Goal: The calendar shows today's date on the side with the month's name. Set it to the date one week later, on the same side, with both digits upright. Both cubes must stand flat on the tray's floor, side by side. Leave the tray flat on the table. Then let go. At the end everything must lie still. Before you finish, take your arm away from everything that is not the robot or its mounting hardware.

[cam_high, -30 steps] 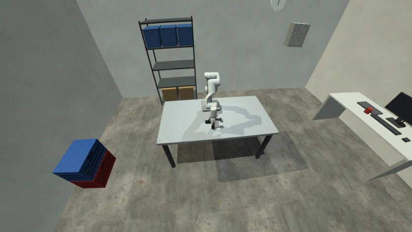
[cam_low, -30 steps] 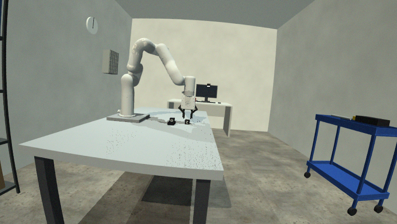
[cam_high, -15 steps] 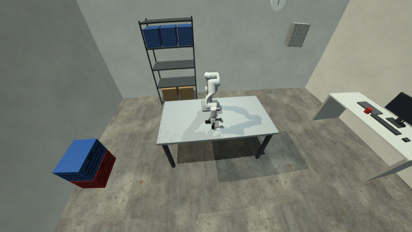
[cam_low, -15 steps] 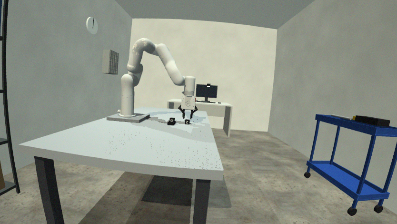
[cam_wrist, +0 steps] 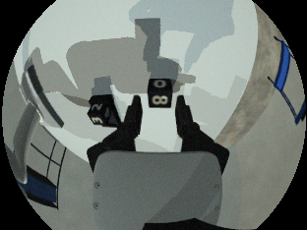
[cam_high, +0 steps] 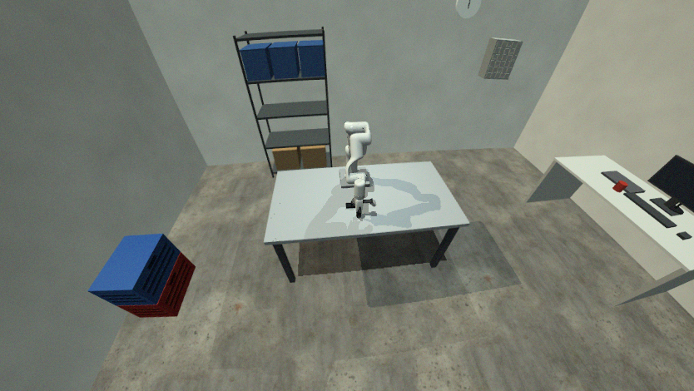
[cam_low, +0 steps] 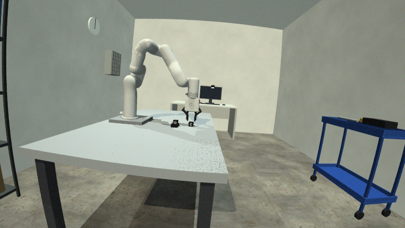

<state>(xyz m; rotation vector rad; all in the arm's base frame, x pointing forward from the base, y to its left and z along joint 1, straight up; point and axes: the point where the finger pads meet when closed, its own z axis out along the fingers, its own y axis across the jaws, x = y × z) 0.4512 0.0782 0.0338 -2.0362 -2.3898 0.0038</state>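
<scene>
My gripper is now 40 mm above the cube.
</scene>
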